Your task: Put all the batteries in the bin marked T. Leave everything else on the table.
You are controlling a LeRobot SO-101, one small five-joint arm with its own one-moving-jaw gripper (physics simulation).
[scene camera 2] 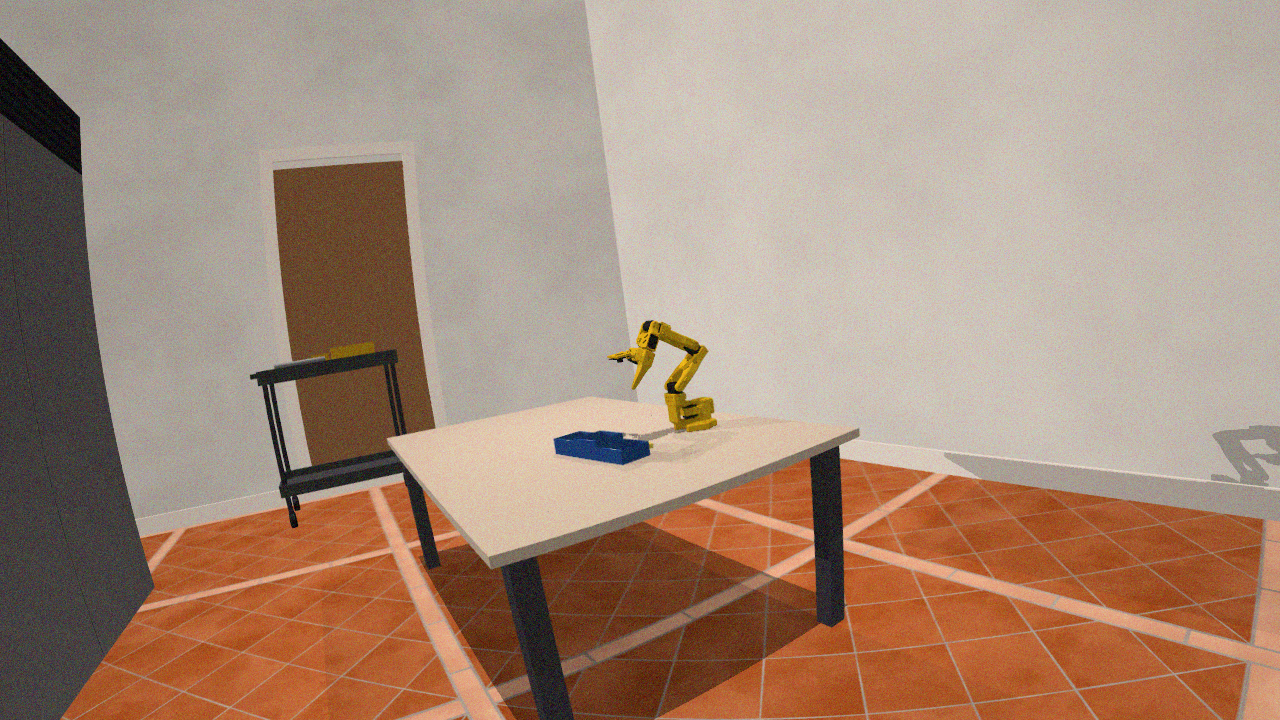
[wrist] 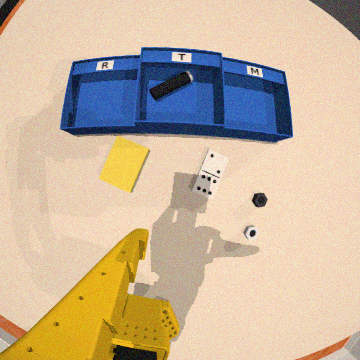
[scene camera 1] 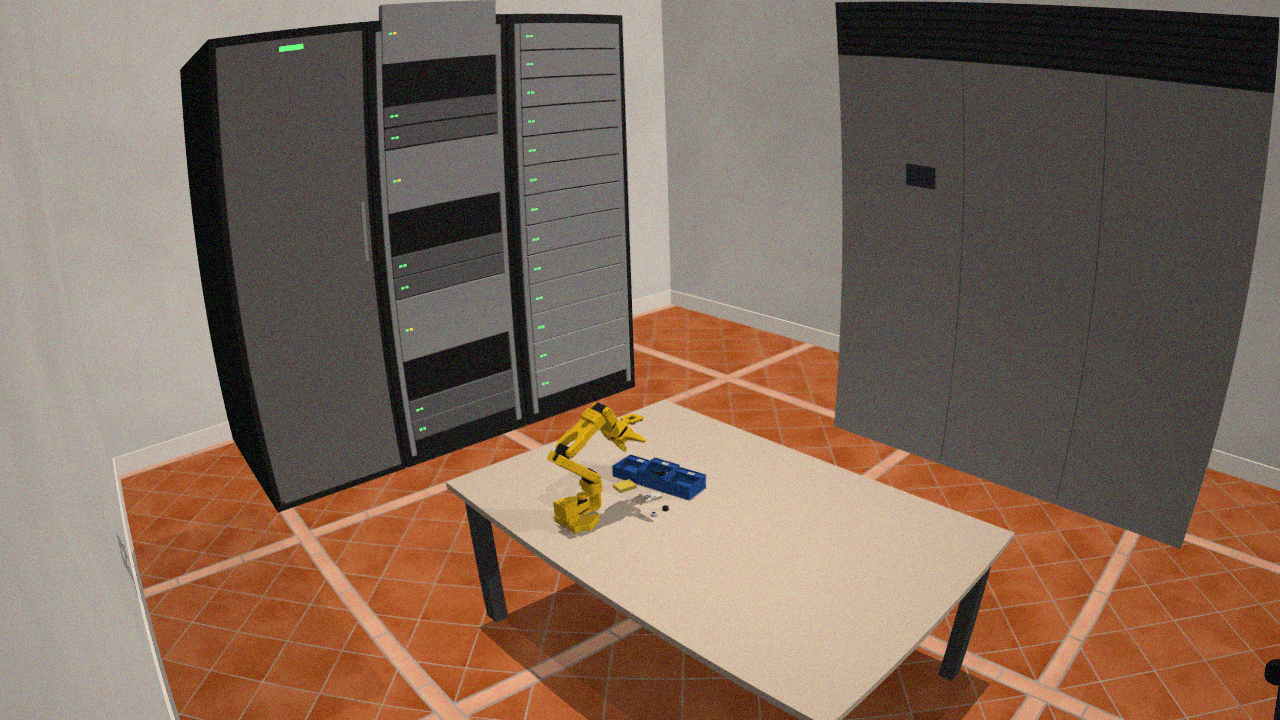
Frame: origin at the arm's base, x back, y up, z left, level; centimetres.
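Seen in the pictures: hand, its tool point: (scene camera 2: 632,387) (wrist: 146,240) (scene camera 1: 625,450); arm's base, origin of its link: (scene camera 2: 689,428) (wrist: 141,309) (scene camera 1: 583,519).
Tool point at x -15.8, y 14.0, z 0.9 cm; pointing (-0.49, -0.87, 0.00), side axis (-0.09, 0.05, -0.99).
Pixels of each thing's top centre, then the offset from my tool point to it. "spot": a spot on its surface instead. Level surfaces: height alone.
- black battery with a silver end, centre of its top: (wrist: 171,81) dx -12.6, dy -11.8, dz +1.5 cm
- blue bin marked T, centre of its top: (wrist: 181,81) (scene camera 2: 597,435) (scene camera 1: 658,466) dx -11.4, dy -9.3, dz +0.5 cm
- Bin R, a spot on its surface: (wrist: 102,102) spot: dx -9.1, dy -13.3, dz +8.9 cm
- bin M, a spot on its surface: (wrist: 250,107) spot: dx -12.9, dy -13.3, dz -8.3 cm
- table, height of its surface: dy -14.0 cm
- yellow block, centre of its top: (wrist: 122,163) (scene camera 1: 624,484) dx -2.7, dy -13.0, dz +4.5 cm
- domino, centre of its top: (wrist: 210,173) (scene camera 1: 651,496) dx -3.9, dy -13.2, dz -5.0 cm
- black nut, centre of its top: (wrist: 260,199) (scene camera 1: 665,506) dx -2.3, dy -13.1, dz -11.8 cm
- white nut, centre of its top: (wrist: 252,232) dx +1.8, dy -13.1, dz -11.9 cm
A black battery with a silver end (wrist: 171,86) lies slanted on the floor of the blue bin marked T (wrist: 202,107) (scene camera 1: 657,483), the middle one of three joined bins. In the second scene view, the blue bins (scene camera 2: 601,449) hide what lies inside them. No battery shows on the table top in the wrist view. My gripper (scene camera 1: 642,428) (scene camera 2: 622,372) is fully open and empty, raised well above the table on the arm's side of the bins. In the wrist view one notched jaw shows at the lower left; the moving jaw is out of the picture.
Bin R (wrist: 102,102) and bin M (wrist: 250,107) flank bin T. On the table (scene camera 1: 787,555) (scene camera 2: 537,501) (wrist: 300,280), between the bins and the arm, lie a yellow block (wrist: 124,164) (scene camera 1: 624,485), a domino (wrist: 210,173), a black nut (wrist: 259,200) (scene camera 1: 665,508) and a white nut (wrist: 251,232).
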